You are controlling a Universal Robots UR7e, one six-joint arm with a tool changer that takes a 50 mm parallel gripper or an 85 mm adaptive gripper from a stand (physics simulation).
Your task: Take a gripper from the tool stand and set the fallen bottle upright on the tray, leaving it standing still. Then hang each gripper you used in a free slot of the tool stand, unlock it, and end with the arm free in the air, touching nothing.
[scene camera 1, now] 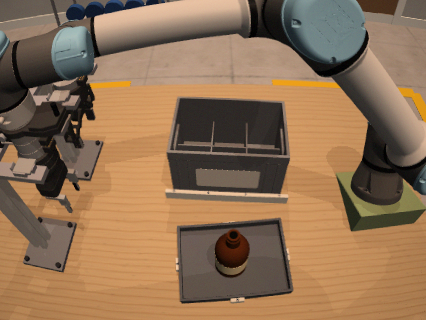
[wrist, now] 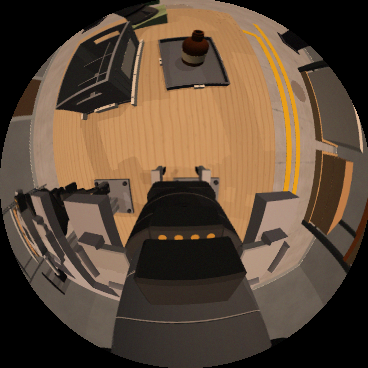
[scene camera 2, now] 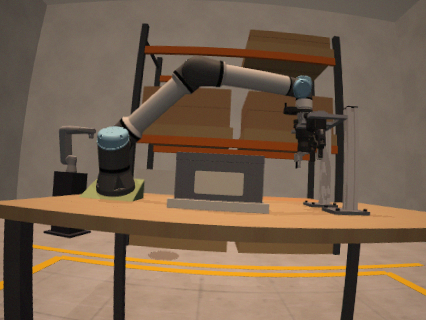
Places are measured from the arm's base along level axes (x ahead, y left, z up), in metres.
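Where they show: arm's base, origin of the base link: (scene camera 1: 376,189) (scene camera 2: 115,188).
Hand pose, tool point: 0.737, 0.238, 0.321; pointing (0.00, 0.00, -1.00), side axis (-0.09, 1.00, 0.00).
Observation:
Things, the pixels of their top centre, and the offset from my tool point, as dx, dy, dz.
- brown bottle, middle of its top: (scene camera 1: 233,234) (wrist: 198,31) -0.373, +0.007, -0.200
- grey box with dividers, middle of its top: (scene camera 1: 229,124) (wrist: 87,54) (scene camera 2: 221,156) -0.323, -0.267, -0.185
- light rail, middle of its top: (scene camera 1: 226,193) (wrist: 135,63) -0.334, -0.169, -0.330
The brown bottle (scene camera 1: 232,253) (wrist: 194,49) stands upright on the grey tray (scene camera 1: 270,272) (wrist: 175,74); no finger is near it. My gripper (scene camera 1: 73,196) (wrist: 181,172) is on the arm's wrist, its fingers apart with nothing between them. It points down at the tool stand (scene camera 1: 52,246) (scene camera 2: 351,160) (wrist: 272,212), between the two prongs of one slot's holder, high above the table. Whether it rests fully in the slot, and whether it is locked to the arm, I cannot tell. A second, dark gripper (scene camera 1: 90,109) hangs in the other holder of the stand.
A grey box with dividers (scene camera 1: 227,172) (scene camera 2: 219,177) (wrist: 100,70) stands behind the tray, with a light rail (scene camera 1: 226,196) along its foot. The arm's base sits on a green block (scene camera 1: 380,215) (scene camera 2: 137,190). The upper arm links reach over the table. Racks with cartons (scene camera 2: 190,112) stand beyond the table.

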